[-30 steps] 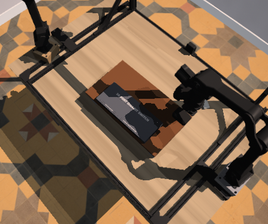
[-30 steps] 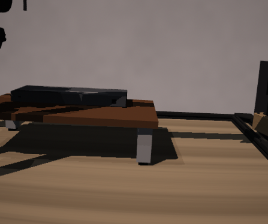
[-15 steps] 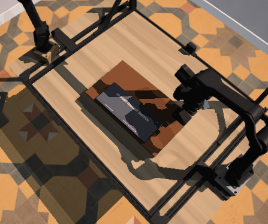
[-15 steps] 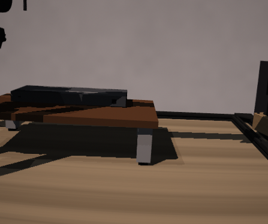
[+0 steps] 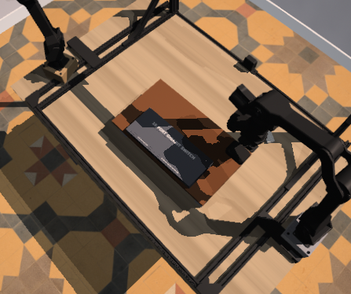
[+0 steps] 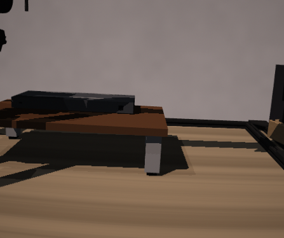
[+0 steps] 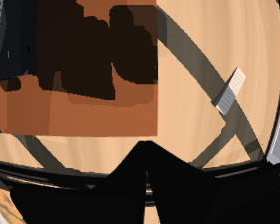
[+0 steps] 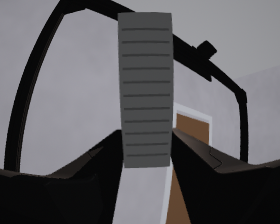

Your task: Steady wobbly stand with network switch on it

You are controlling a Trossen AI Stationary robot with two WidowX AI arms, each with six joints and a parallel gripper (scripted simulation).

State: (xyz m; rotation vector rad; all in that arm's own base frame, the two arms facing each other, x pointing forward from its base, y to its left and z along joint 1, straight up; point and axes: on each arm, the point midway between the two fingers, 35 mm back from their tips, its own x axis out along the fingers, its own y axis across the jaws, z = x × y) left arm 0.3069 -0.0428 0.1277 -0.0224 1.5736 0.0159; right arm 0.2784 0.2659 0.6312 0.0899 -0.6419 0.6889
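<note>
My right gripper is now 4 cm below the white wedge and 1 cm past it. The rest, counted from my right hand: stand 65 cm below, 35 cm to the left, 29 cm ahead; network switch 58 cm below, 35 cm to the left, 35 cm ahead.
</note>
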